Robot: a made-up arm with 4 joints.
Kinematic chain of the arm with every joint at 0, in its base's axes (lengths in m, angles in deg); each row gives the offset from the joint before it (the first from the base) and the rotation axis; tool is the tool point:
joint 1: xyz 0 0 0.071 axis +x
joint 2: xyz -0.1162 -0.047 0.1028 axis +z
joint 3: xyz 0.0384 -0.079 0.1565 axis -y
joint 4: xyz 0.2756 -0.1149 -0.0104 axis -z
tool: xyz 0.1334 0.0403 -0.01
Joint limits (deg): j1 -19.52..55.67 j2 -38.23..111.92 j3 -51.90..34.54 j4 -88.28..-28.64
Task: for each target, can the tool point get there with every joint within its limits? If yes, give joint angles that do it. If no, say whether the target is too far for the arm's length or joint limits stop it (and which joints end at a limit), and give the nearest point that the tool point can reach.
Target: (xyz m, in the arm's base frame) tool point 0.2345 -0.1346 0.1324
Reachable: yes | joints 44.20 9.61 -18.08 -50.75
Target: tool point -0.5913 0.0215 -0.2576
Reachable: no: joint limits stop it (at a limit: joint 1, joint 2, joint 3) | nearest point -0.1349 0.1808 -0.0229 | short by 0.537 m
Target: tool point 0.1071 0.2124 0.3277
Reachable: yes | joints 15.24 66.28 -7.77 -41.02
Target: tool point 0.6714 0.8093 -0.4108
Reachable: no: too far | nearest point 0.1356 0.2908 0.1032 | short by 0.906 m
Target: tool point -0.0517 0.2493 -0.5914
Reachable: no: joint limits stop it (at a limit: joint 1, joint 3, joint 4) | nearest point -0.0819 0.1922 -0.0471 | short by 0.548 m
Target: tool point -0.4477 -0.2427 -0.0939
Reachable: no: joint limits stop it (at a limit: joint 2, joint 3, joint 4) | nearest point -0.0194 -0.1714 -0.0455 | short by 0.437 m
